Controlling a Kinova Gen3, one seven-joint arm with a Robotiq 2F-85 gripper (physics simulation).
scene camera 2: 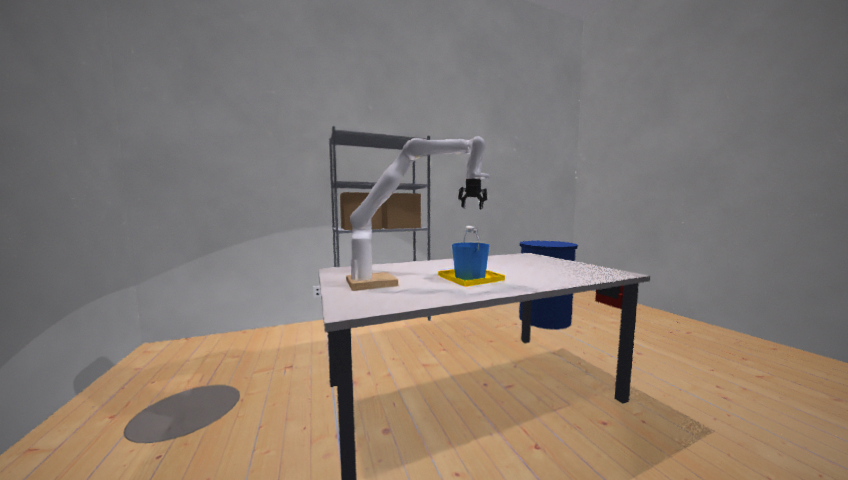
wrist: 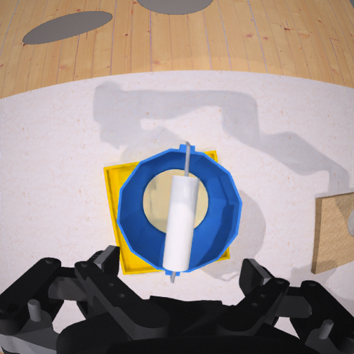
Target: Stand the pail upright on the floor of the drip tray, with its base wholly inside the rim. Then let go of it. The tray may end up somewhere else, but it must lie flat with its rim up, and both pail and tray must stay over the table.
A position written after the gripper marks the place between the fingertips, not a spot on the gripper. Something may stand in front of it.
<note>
In view: the gripper (wrist: pixel 180 266), a yellow drip tray (wrist: pixel 115 175) and a blue pail (scene camera 2: pixel 469 263).
</note>
